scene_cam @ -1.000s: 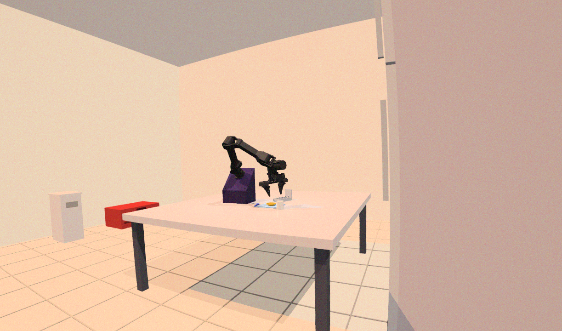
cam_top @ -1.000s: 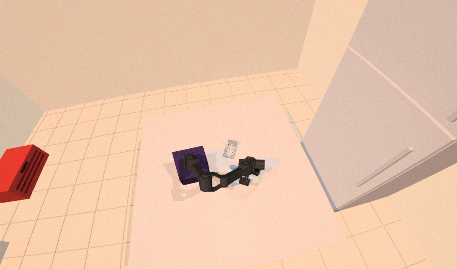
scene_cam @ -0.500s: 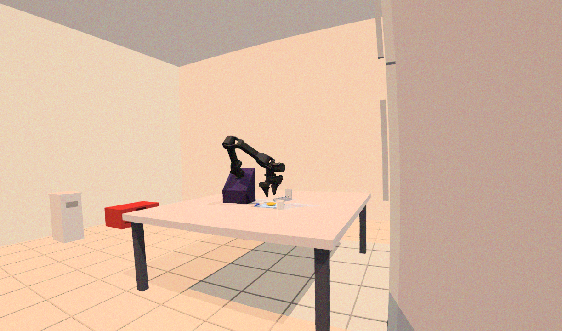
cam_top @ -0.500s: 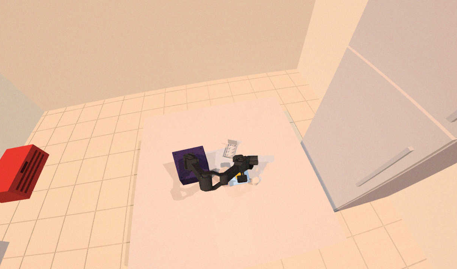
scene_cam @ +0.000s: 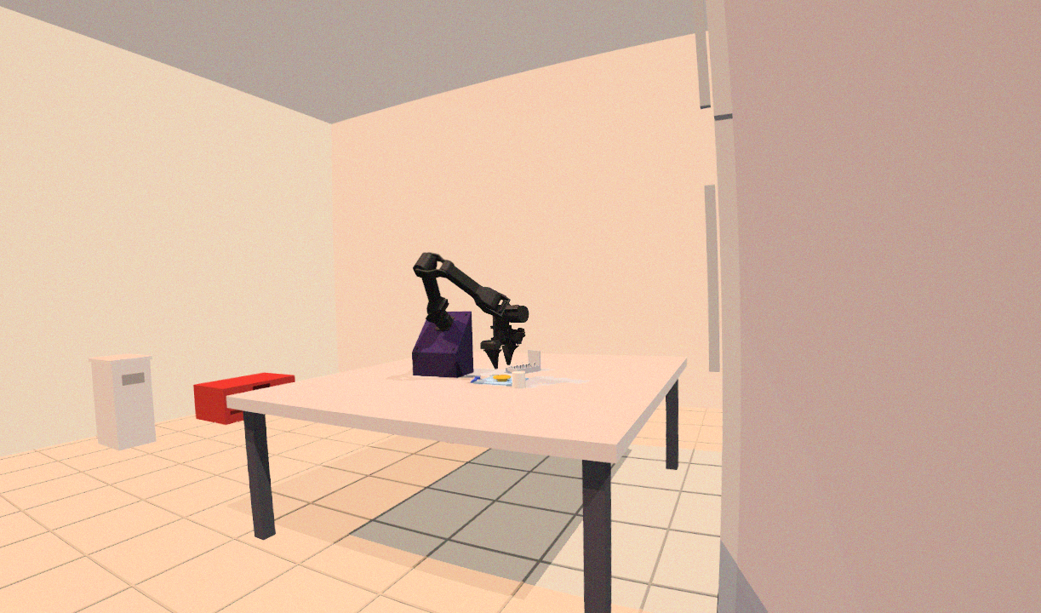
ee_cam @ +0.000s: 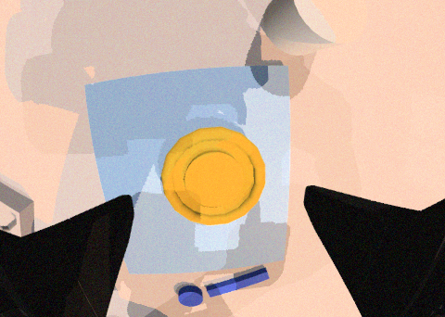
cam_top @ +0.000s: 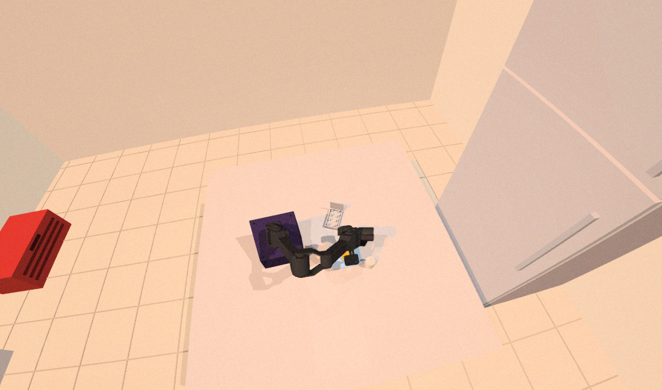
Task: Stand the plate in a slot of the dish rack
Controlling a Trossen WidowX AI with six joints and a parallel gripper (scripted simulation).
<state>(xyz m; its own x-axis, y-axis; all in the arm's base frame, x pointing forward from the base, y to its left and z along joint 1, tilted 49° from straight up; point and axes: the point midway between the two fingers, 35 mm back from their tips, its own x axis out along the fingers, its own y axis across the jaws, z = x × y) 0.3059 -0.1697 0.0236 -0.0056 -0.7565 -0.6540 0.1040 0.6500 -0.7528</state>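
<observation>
Right now my gripper tip is 40 mm above the yellow plate. From my gripper tip the other things lie so: blue spoon: 120 mm behind, 20 mm to the left, 50 mm below; then light blue mat: 10 mm behind, 10 mm to the left, 50 mm below; then white cup: 90 mm ahead, 70 mm to the right, 30 mm below.
</observation>
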